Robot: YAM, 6 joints.
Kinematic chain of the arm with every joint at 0, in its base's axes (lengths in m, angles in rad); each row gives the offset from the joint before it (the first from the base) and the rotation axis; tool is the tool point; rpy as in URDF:
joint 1: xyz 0 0 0.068 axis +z
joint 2: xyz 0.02 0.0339 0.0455 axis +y
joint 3: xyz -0.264 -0.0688 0 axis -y
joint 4: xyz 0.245 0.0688 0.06 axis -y
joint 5: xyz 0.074 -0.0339 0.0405 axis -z
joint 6: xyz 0.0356 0 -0.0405 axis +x
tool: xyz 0 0 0 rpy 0 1.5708 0
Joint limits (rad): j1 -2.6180..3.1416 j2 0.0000..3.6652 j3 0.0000..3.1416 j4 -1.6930..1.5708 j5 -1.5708..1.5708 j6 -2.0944..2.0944
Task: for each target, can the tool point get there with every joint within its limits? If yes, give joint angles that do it. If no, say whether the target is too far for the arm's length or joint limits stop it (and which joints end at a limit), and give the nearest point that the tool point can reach.
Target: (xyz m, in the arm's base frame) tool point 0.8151 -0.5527 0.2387
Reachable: no: too far | nearest point 0.5302 -0.3595 0.1940 | short by 0.347 m
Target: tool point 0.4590 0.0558 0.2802
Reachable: yes | joints 0.1076 2.0037 1.3228 1.0039 -0.1756 -0.1038
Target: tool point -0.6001 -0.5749 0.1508
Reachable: no: too far | nearest point -0.4659 -0.4463 0.1423 | short by 0.186 m
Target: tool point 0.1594 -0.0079 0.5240
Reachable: yes | joints -0.1982 0.9538 1.3846 -0.0397 -0.7256 1.4293
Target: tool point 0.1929 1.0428 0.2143
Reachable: no: too far | nearest point 0.1169 0.6322 0.1738 | short by 0.420 m
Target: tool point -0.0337 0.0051 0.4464
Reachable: yes | joints 1.7692 0.4243 0.7587 1.0056 -1.1196 -1.0929
